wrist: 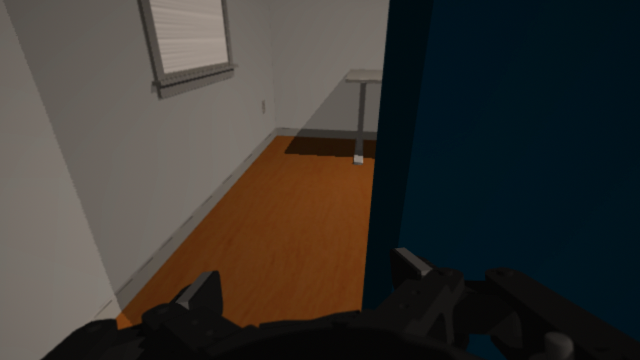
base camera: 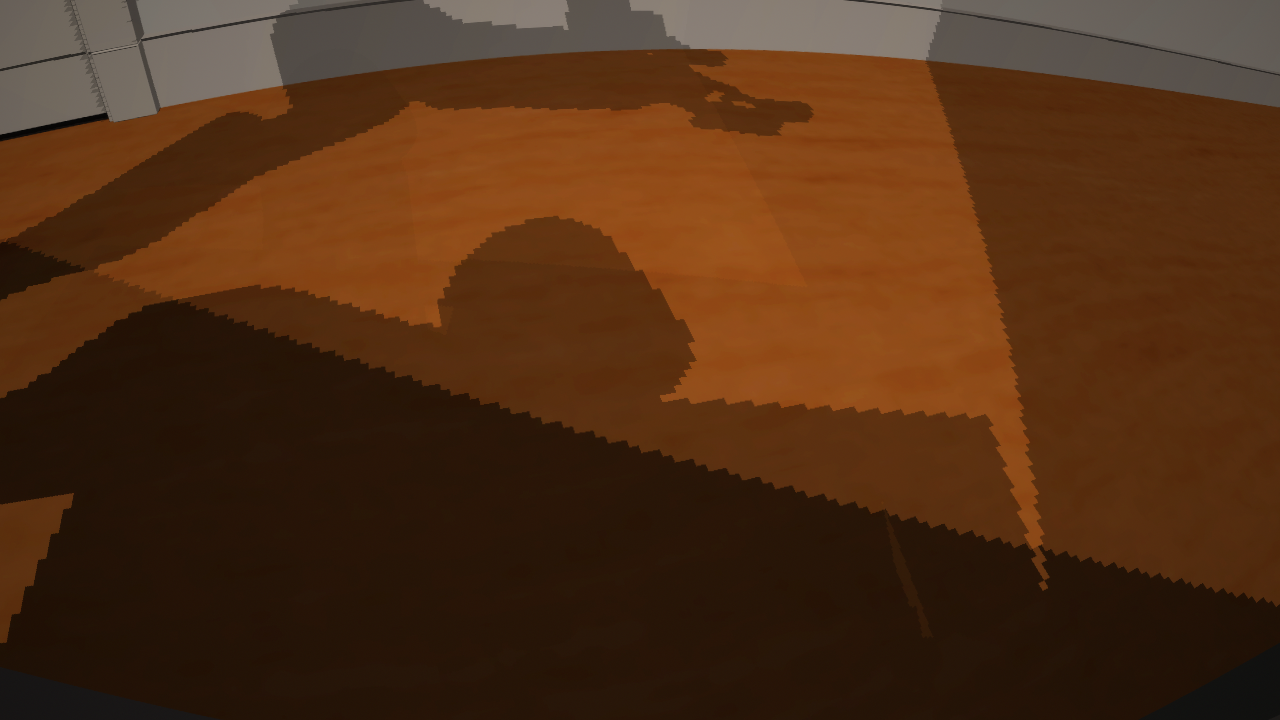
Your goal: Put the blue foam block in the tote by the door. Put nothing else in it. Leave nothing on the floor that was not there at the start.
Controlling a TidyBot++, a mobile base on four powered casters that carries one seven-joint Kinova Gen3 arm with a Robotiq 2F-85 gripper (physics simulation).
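Places are measured from the arm's base along level axes (x ahead, y left, z up), in millimetres.
Pixels of known places: gripper, fingertip midpoint: [wrist: 307,278].
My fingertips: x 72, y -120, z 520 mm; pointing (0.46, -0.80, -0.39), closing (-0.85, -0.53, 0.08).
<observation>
Behind a point stands the place of what it marks.
My gripper [wrist: 307,278] @[x 72, y -120, z 521 mm] is open, its two dark fingers wide apart at the bottom of the wrist view, with floor and part of a dark blue panel behind them and no object between them. The blue foam block does not show in the base camera view or the wrist view. The tote does not show in either view. In the base camera view, a strip of light door trim [base camera: 127,80] @[x 769, y 541, z -347 mm] shows at the top left. The shadow of the arm and gripper falls across the floor and onto the wall.
A tall dark blue panel [wrist: 525,140] @[x -26, y -280, z 561 mm] fills the right of the wrist view. A pale wall with a window [wrist: 190,37] @[x 1421, y -1343, z 609 mm] runs along the left. A light-topped table [wrist: 364,76] @[x 843, y -2570, z 324 mm] with a metal leg stands at the back, partly hidden by the panel. Orange-brown wooden floor [base camera: 850,223] @[x 631, y -235, z -396 mm] [wrist: 300,210] @[x 870, y -1511, z -397 mm] shows in both views.
</observation>
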